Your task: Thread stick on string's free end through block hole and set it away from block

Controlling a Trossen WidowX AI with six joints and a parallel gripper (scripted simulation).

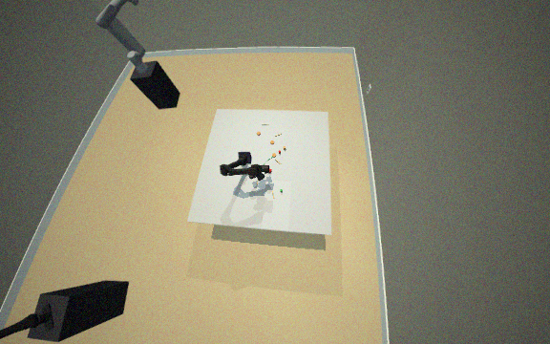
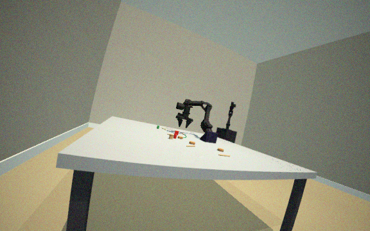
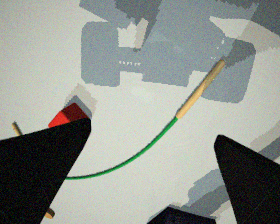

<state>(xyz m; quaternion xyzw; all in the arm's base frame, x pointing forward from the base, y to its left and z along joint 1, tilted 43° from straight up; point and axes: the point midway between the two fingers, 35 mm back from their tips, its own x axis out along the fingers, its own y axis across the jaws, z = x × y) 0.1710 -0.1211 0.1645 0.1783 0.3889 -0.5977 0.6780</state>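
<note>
Right now my gripper tip is 8 cm short of the red block, 6 cm to the right of it and 5 cm above it. The rest, counted from my gripper tip: round wooden button (13 cm ahead, 23 cm to the left, 6 cm below); green object (19 cm ahead, 14 cm to the right, 5 cm below).
</note>
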